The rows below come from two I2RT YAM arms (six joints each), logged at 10 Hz.
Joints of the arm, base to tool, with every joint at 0 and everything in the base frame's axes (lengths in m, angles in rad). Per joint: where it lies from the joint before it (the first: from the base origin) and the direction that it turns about. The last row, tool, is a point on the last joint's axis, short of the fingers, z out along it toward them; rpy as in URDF.
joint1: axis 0 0 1 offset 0.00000 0.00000 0.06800
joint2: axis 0 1 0 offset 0.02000 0.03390 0.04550
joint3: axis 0 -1 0 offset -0.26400 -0.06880 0.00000
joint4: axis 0 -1 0 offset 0.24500 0.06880 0.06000
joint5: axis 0 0 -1 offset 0.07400 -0.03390 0.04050
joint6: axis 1 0 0 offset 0.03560 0.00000 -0.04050
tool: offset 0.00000 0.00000 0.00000 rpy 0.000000 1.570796 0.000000
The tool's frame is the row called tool.
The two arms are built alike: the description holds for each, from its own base.
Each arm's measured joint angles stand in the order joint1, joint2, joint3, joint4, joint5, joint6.
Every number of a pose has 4 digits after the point.
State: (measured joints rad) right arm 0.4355 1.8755 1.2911 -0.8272 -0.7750 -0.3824; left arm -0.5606 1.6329 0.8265 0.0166 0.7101 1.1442
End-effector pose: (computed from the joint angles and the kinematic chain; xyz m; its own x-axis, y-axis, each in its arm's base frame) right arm 0.3090 0.1713 0.1820 -0.6805 -0.6107 -0.4049 -0.7070 0.4021 0.5818; left arm 0.2590 -0.1900 0.1699 0.4720 0.5188 -0.7128 0.8753 -0.1790 0.4493
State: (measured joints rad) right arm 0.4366 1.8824 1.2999 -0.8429 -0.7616 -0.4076; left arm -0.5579 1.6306 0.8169 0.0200 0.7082 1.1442
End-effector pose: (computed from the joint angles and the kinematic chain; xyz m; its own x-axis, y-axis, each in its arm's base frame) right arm 0.3095 0.1715 0.1814 -0.6659 -0.6273 -0.4037 -0.7196 0.3974 0.5694; left arm 0.2580 -0.1883 0.1681 0.4681 0.5230 -0.7123 0.8771 -0.1769 0.4465
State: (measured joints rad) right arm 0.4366 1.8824 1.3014 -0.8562 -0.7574 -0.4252; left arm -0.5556 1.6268 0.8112 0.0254 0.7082 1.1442
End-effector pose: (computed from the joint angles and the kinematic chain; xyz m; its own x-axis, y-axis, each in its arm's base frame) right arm 0.3086 0.1710 0.1815 -0.6572 -0.6374 -0.4022 -0.7259 0.3917 0.5653; left arm 0.2575 -0.1871 0.1680 0.4690 0.5227 -0.7119 0.8762 -0.1741 0.4494
